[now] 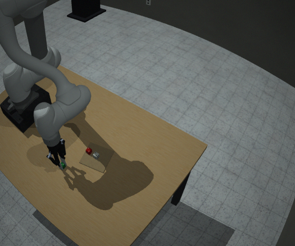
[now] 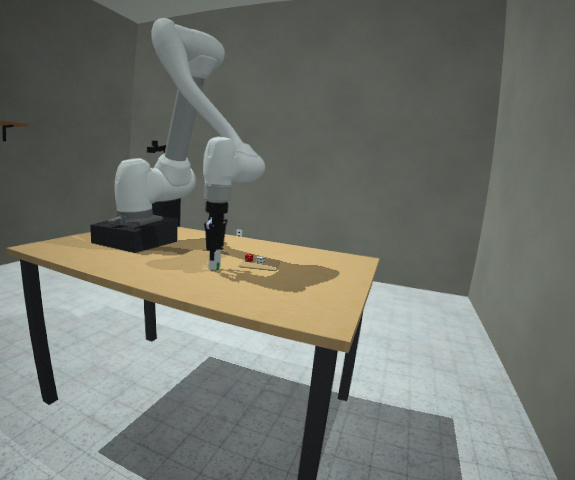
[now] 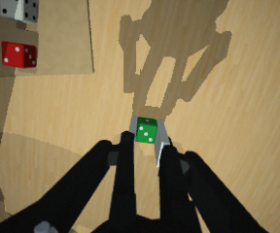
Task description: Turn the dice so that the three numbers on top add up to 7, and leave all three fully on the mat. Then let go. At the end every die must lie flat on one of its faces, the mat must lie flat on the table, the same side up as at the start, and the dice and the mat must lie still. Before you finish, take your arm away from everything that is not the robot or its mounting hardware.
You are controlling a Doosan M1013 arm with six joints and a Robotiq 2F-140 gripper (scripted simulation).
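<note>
The white die is 100 mm ahead of my hand, 170 mm to the left of it and 20 mm below it. Round my hand: red die 50 mm ahead, 160 mm to the left, 20 mm below; then tan mat 100 mm ahead, 170 mm to the left, 40 mm below; then green die 30 mm below.
</note>
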